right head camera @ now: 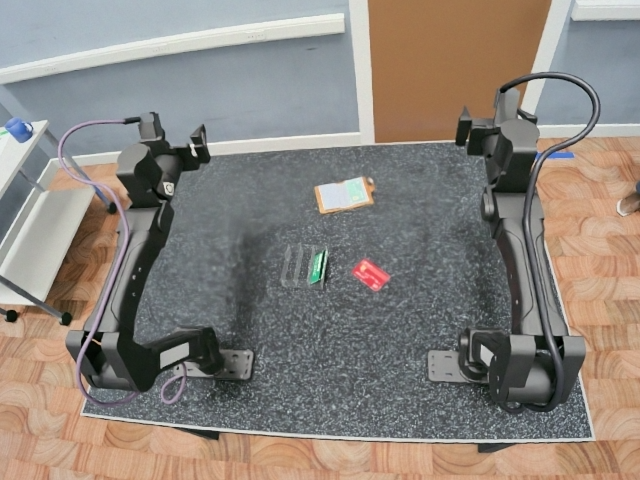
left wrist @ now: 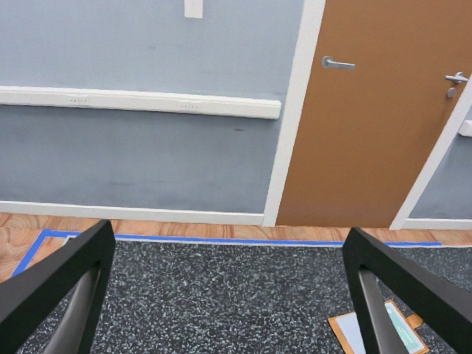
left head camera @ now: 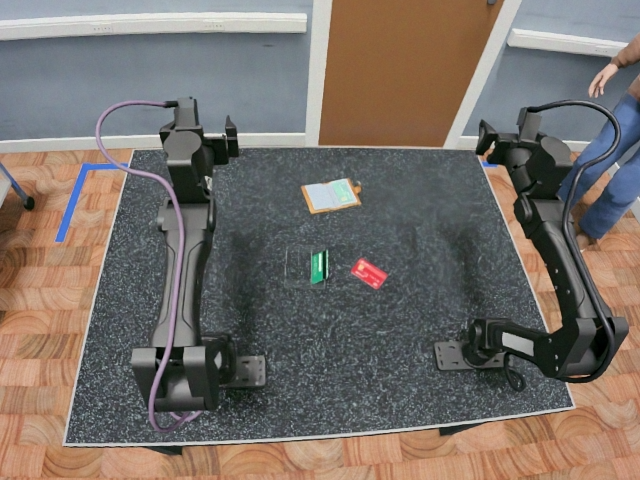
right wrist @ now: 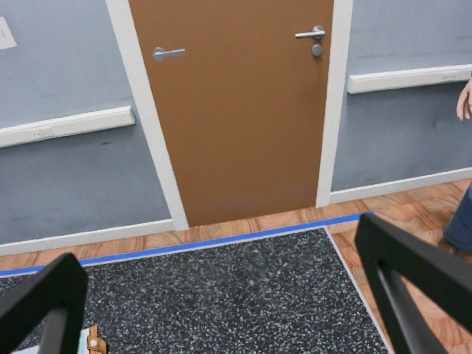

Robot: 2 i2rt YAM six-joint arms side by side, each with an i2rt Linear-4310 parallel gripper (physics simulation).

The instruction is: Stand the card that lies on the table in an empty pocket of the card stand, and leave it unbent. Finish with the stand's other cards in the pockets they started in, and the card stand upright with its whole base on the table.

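Places are measured from the left arm's base along level axes (x right, y ahead, z up), in centimetres.
Pixels of known places: left gripper, between the fingertips: (right head camera: 183, 128) (left wrist: 233, 235) (left head camera: 204, 118); right gripper, between the fingertips: (right head camera: 489, 107) (left head camera: 500, 123) (right wrist: 218, 246); left arm's base, origin of its link: (right head camera: 214, 364) (left head camera: 221, 373); right arm's base, origin of its link: (right head camera: 472, 368) (left head camera: 472, 355).
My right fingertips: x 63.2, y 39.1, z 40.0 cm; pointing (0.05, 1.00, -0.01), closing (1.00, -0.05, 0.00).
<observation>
Ahead of a thing's pixels: the offset from my right fingertips to its middle. "spot": to the spot under its first point.
A red card @[spot: dy -14.2, dx -24.9, dz -40.5 cm] (left head camera: 369, 273) (right head camera: 370, 274) lies flat on the table, right of the clear card stand (left head camera: 298, 268) (right head camera: 298, 266). The stand is upright, with thin see-through dividers. A green card @[dy -12.7, dx -38.5, dz -38.4 cm] (left head camera: 318, 267) (right head camera: 317, 267) stands tilted in its rightmost pocket; the pockets to its left look empty. My left gripper (left wrist: 233, 235) is open and empty, raised at the far left of the table in both head views. My right gripper (right wrist: 218, 246) is open and empty, raised at the far right. Both are well away from the cards and stand, which do not show in the wrist views.
An open orange-brown wallet (left head camera: 312, 209) (right head camera: 324, 209) (left wrist: 334, 325) (right wrist: 94, 332) with a pale green card lies behind the stand, toward the table's far edge. My arms rise along the table's left and right sides. A white cart (right head camera: 46, 227) stands left of the table.
</observation>
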